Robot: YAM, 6 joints.
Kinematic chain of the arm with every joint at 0, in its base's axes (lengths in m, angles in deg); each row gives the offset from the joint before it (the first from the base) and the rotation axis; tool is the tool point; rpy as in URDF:
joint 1: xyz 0 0 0.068 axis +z
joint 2: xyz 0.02 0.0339 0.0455 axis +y
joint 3: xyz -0.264 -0.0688 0 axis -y
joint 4: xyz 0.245 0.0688 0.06 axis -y
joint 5: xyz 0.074 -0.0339 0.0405 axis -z
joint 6: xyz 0.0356 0 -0.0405 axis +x
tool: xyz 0 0 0 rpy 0 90 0
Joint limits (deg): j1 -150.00..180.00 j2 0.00..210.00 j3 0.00..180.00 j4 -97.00..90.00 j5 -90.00..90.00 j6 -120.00..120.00
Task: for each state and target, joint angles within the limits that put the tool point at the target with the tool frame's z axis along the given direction. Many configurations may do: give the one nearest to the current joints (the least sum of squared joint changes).
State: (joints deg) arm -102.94 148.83 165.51 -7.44 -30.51 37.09
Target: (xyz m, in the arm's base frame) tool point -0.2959 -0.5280 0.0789 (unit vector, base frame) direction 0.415 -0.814 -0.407
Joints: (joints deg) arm -121.90 170.17 152.59 -23.20 -51.47 37.09
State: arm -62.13 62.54 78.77 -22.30 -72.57 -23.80
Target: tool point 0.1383 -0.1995 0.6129 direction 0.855 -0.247 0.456
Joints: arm -60.51 81.54 112.96 4.23 -38.51 -23.80
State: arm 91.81 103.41 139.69 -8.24 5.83 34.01
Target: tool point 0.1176 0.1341 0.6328 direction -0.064 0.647 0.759
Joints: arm 42.81 73.71 103.30 33.06 -31.23 34.01
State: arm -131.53 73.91 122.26 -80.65 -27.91 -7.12
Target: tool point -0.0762 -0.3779 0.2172 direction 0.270 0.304 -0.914
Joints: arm -102.45 125.37 109.33 -95.18 -11.42 -7.12
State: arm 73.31 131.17 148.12 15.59 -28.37 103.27
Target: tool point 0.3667 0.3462 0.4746 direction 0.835 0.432 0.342
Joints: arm 44.47 126.18 138.15 8.87 16.06 103.27
